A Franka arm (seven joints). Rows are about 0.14 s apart.
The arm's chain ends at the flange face. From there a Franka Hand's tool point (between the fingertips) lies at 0.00 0.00 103.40 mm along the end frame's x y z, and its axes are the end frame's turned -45 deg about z.
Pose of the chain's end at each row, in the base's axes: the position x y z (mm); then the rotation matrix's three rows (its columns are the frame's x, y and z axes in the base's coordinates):
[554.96, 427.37, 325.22], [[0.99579, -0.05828, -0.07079], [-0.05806, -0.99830, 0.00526], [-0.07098, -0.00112, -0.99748]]
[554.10, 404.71, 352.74], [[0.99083, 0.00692, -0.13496], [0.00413, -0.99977, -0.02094], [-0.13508, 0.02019, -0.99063]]
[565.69, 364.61, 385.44], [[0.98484, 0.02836, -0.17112], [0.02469, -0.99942, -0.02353], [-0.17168, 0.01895, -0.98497]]
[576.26, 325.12, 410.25], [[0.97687, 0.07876, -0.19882], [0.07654, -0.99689, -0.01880], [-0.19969, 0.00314, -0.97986]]
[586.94, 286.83, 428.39], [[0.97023, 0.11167, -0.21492], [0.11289, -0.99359, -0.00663], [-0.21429, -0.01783, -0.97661]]
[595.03, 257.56, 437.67], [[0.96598, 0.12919, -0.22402], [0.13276, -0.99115, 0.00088], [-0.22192, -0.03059, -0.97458]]
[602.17, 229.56, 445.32], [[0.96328, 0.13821, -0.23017], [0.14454, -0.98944, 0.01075], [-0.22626, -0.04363, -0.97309]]
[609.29, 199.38, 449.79], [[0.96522, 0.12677, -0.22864], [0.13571, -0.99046, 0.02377], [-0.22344, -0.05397, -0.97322]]
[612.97, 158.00, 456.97], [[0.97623, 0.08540, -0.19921], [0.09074, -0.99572, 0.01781], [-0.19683, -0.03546, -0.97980]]
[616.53, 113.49, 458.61], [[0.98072, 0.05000, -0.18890], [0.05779, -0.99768, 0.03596], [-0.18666, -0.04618, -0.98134]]
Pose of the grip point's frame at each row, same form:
[547.64, 427.91, 222.08], [[0.74534, 0.66292, -0.07079], [0.66485, -0.74696, 0.00526], [-0.04940, -0.05098, -0.99748]]
[540.15, 402.54, 250.31], [[0.69573, 0.70552, -0.13496], [0.70986, -0.70402, -0.02094], [-0.10979, -0.08124, -0.99063]]
[548.00, 362.18, 283.59], [[0.67633, 0.71644, -0.17112], [0.72416, -0.68924, -0.02353], [-0.13480, -0.10800, -0.98497]]
[555.70, 323.18, 308.93], [[0.63506, 0.74644, -0.19882], [0.75903, -0.65079, -0.01880], [-0.14342, -0.13898, -0.97986]]
[564.72, 286.14, 327.41], [[0.60709, 0.76502, -0.21492], [0.78240, -0.62275, -0.00663], [-0.13892, -0.16413, -0.97661]]
[571.87, 257.65, 336.90], [[0.59170, 0.77440, -0.22402], [0.79472, -0.60697, 0.00088], [-0.13529, -0.17855, -0.97458]]
[578.37, 230.67, 344.70], [[0.58341, 0.77887, -0.23017], [0.80184, -0.59743, 0.01075], [-0.12914, -0.19084, -0.97309]]
[585.65, 201.84, 349.16], [[0.59287, 0.77215, -0.22864], [0.79632, -0.60440, 0.02377], [-0.11983, -0.19616, -0.97322]]
[592.37, 159.84, 355.66], [[0.62991, 0.75069, -0.19921], [0.76824, -0.63992, 0.01781], [-0.11411, -0.16425, -0.97980]]
[597.00, 117.21, 357.14], [[0.65812, 0.72883, -0.18890], [0.74633, -0.66460, 0.03596], [-0.09933, -0.16464, -0.98134]]

